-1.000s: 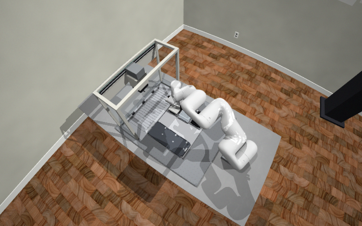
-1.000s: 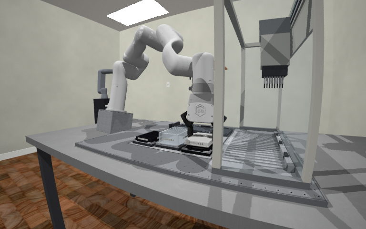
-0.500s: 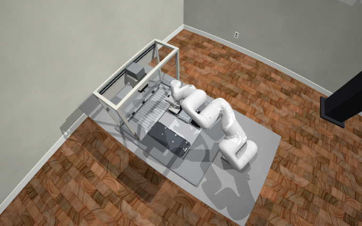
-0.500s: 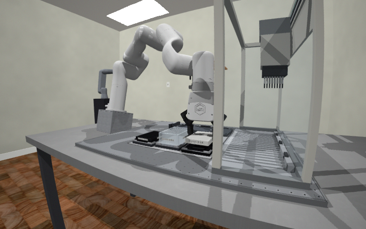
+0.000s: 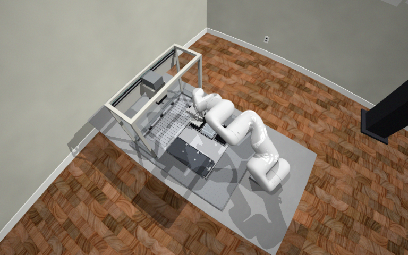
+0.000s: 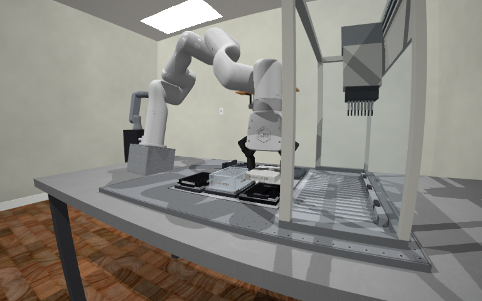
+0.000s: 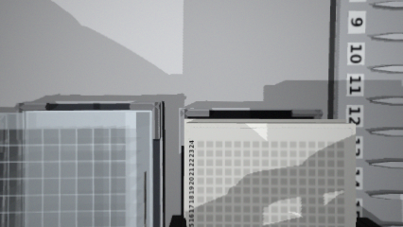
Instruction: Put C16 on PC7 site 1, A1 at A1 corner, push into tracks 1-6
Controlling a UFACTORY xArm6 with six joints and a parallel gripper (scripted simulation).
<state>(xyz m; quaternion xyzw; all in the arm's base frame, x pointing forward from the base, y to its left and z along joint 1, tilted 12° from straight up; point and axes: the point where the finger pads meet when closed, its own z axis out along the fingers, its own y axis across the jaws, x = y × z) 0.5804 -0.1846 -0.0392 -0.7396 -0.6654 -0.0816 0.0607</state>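
Now: the nest S3 70 mm below my hand. Also, from my hand: clear deep-well block C51: 110 mm behind, 40 mm below, 20 mm to the left; white 384-well plate C16: 10 mm below; black plate C15: 220 mm behind, 50 mm below, 20 mm to the left.
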